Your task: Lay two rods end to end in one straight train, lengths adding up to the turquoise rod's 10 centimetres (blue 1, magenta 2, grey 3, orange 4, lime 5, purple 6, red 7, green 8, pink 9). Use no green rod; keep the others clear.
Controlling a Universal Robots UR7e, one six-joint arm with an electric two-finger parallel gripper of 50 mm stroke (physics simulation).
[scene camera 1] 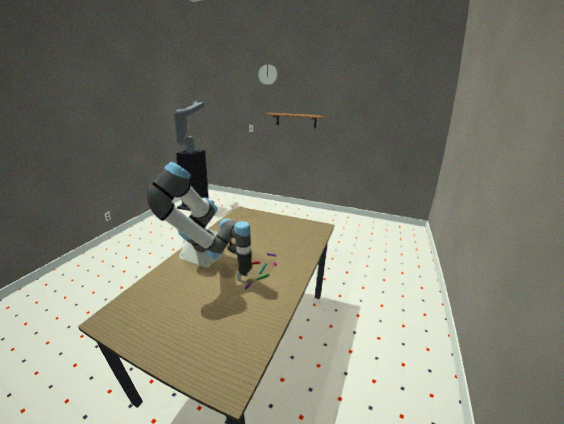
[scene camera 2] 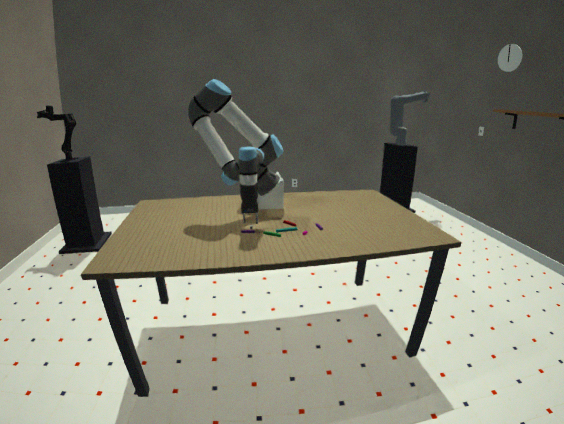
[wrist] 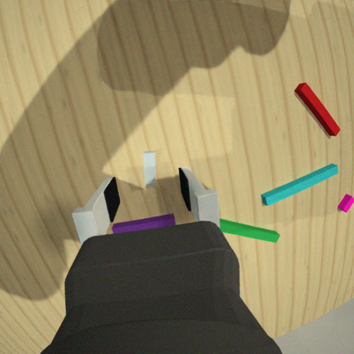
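Where they show: gripper, fingertip midpoint: (scene camera 1: 242, 278) (scene camera 2: 250, 223); arm's base, link origin: (scene camera 2: 269, 186).
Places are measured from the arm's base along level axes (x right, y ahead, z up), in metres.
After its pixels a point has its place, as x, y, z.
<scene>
My gripper (scene camera 1: 240, 278) @(0.163, 0.344, -0.076) (scene camera 2: 250, 221) @(0.163, 0.344, -0.076) (wrist: 148, 185) is open and empty, just above the table. In the wrist view a short grey rod (wrist: 150, 169) lies ahead of the gap between the fingers. A purple rod (scene camera 1: 248, 285) @(0.187, 0.391, -0.094) (scene camera 2: 248, 231) @(0.182, 0.392, -0.096) (wrist: 144, 223) lies crosswise by it, partly hidden by the gripper body. The turquoise rod (scene camera 1: 263, 268) @(0.010, 0.409, -0.097) (scene camera 2: 286, 230) @(0.012, 0.411, -0.099) (wrist: 300, 185) and a red rod (scene camera 1: 255, 263) @(-0.023, 0.344, -0.099) (scene camera 2: 289, 223) @(-0.023, 0.337, -0.098) (wrist: 317, 110) lie apart to the right in the wrist view. A magenta rod (scene camera 1: 275, 264) @(-0.056, 0.462, -0.098) (scene camera 2: 305, 233) @(-0.060, 0.466, -0.098) (wrist: 346, 203) lies past the turquoise one.
A green rod (scene camera 1: 262, 277) @(0.090, 0.435, -0.098) (scene camera 2: 272, 234) @(0.084, 0.442, -0.098) (wrist: 252, 231) lies between the near purple rod and the turquoise rod, its end behind a finger in the wrist view. A second purple rod (scene camera 1: 271, 255) @(-0.142, 0.405, -0.099) (scene camera 2: 319, 226) @(-0.147, 0.412, -0.094) lies farther off. All rest on the wooden table (scene camera 1: 170, 345) @(0.678, 0.236, -0.103) (scene camera 2: 165, 255) @(0.535, 0.541, -0.104).
</scene>
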